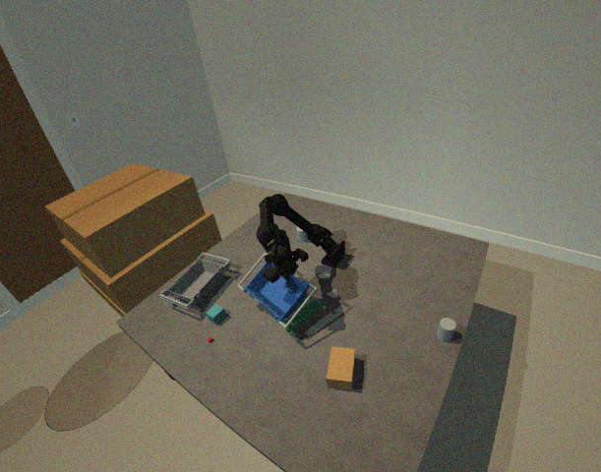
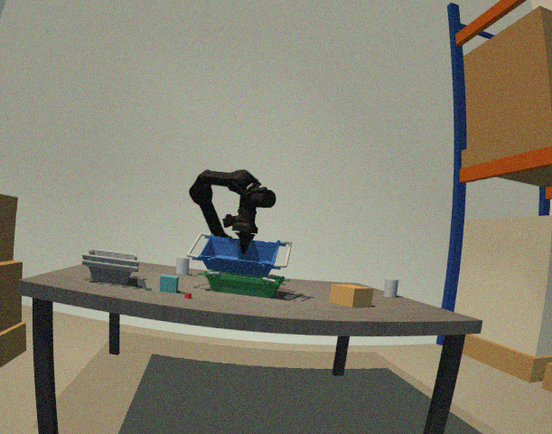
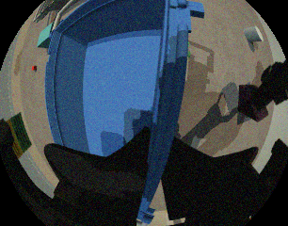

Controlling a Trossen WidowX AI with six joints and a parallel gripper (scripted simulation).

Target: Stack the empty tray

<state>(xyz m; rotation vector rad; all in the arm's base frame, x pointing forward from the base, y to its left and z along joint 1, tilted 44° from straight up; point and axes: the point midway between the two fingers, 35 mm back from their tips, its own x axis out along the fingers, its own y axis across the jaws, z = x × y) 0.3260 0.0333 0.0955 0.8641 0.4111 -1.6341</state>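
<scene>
Right now my gripper tip is 7 cm short of the blue tray and 2 cm to the left of it. Also, from my gripper tip: red block: 32 cm ahead, 20 cm to the right, 12 cm below; then orange box: 32 cm to the left, 21 cm ahead, 10 cm below; then teal block: 25 cm to the right, 21 cm ahead, 10 cm below.
</scene>
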